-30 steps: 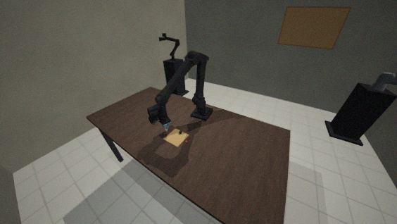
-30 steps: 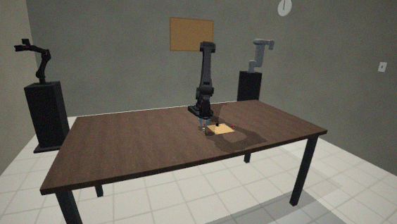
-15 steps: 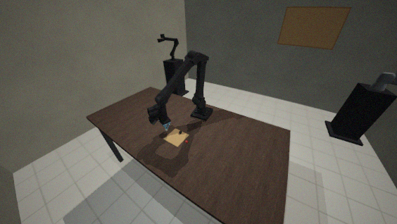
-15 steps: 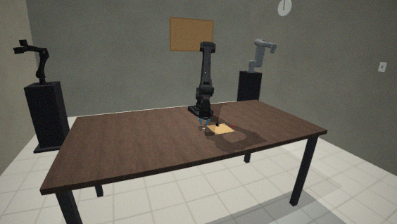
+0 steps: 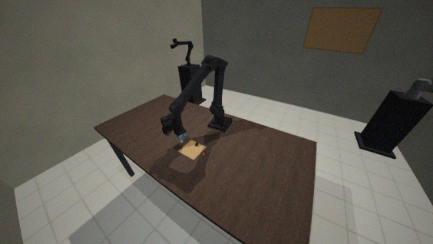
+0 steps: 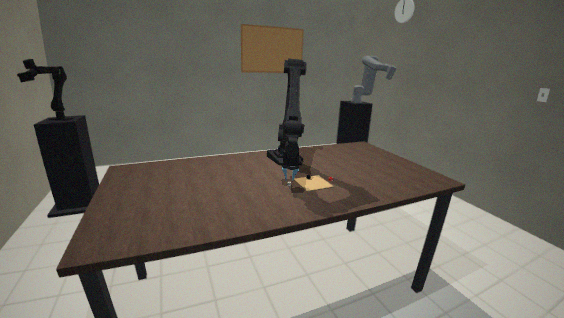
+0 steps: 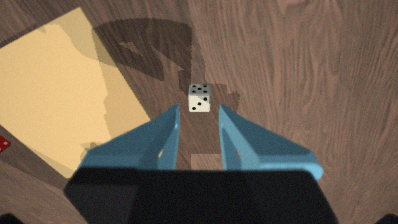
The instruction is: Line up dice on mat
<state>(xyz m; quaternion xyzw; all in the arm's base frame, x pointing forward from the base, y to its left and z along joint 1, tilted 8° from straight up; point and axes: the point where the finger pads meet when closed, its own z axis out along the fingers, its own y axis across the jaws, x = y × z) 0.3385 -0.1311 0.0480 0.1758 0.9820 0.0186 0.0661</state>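
The white die is 2 cm below my hand. Round my hand: black die 12 cm to the left, 3 cm behind, 2 cm below; red die 22 cm to the left, 2 cm below, 2 cm ahead; tan mat 12 cm to the left, 3 cm below, 2 cm ahead.
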